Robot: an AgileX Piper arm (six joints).
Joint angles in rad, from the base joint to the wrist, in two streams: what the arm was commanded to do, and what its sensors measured. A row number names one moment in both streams.
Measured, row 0:
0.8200 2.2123 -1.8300 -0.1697 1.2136 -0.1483
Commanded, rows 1 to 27:
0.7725 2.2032 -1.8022 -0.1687 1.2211 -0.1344
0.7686 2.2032 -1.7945 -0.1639 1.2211 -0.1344
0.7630 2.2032 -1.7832 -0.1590 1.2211 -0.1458
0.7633 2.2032 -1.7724 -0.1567 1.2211 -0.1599
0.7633 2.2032 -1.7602 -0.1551 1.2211 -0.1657
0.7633 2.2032 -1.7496 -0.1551 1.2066 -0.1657
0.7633 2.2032 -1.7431 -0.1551 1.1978 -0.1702
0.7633 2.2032 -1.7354 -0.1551 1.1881 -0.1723
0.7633 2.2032 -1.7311 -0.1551 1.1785 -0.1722
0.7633 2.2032 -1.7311 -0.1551 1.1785 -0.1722
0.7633 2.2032 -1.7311 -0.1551 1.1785 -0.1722
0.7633 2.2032 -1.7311 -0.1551 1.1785 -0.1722
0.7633 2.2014 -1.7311 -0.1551 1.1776 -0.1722
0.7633 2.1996 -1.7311 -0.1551 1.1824 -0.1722
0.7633 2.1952 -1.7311 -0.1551 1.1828 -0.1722
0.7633 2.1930 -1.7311 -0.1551 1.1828 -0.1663
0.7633 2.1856 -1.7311 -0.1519 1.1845 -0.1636
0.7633 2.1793 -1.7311 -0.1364 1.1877 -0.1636
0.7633 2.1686 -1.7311 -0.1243 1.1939 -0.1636
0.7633 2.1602 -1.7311 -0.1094 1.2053 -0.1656
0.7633 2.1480 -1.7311 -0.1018 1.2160 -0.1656
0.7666 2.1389 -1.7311 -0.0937 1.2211 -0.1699
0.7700 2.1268 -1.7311 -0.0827 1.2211 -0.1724
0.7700 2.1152 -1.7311 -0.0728 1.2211 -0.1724
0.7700 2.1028 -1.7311 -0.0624 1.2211 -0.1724
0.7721 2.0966 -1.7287 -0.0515 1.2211 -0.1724
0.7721 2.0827 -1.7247 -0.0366 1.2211 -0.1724
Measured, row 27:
0.7679 2.1306 -1.7318 -0.0798 1.2101 -0.1632
